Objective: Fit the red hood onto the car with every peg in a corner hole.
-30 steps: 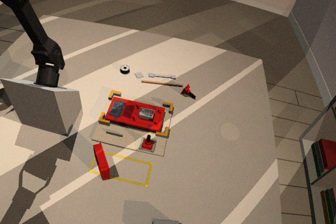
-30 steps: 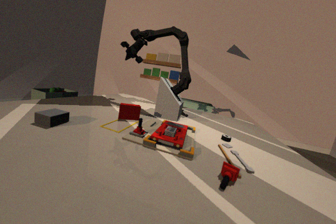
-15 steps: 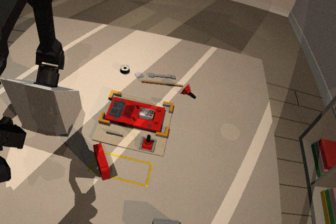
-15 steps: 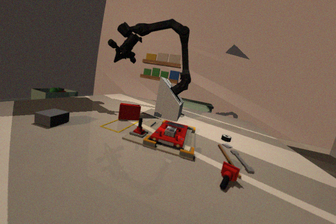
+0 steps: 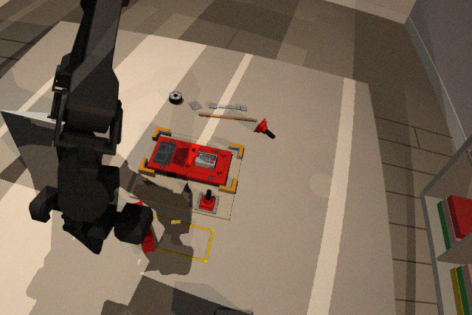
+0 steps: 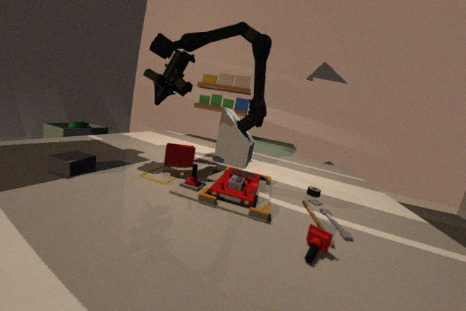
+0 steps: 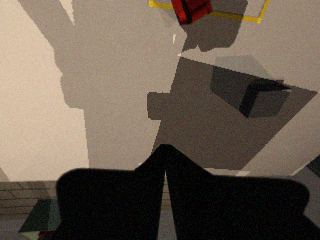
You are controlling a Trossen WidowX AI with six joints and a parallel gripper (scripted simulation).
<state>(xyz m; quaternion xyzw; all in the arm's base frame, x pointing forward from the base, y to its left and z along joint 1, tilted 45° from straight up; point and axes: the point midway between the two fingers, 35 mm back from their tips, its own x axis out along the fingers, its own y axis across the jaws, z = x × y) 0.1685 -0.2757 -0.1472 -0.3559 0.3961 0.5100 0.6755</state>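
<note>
Right now the red hood is 16 cm below my gripper tip, 13 cm to the left of it and 4 cm ahead of it. From my gripper tip the other things lie so: black wheel: 59 cm to the left, 18 cm below, 5 cm ahead; wooden stick: 54 cm to the left, 21 cm ahead, 19 cm below; grey engine block: 35 cm to the left, 17 cm below, 16 cm ahead.
</note>
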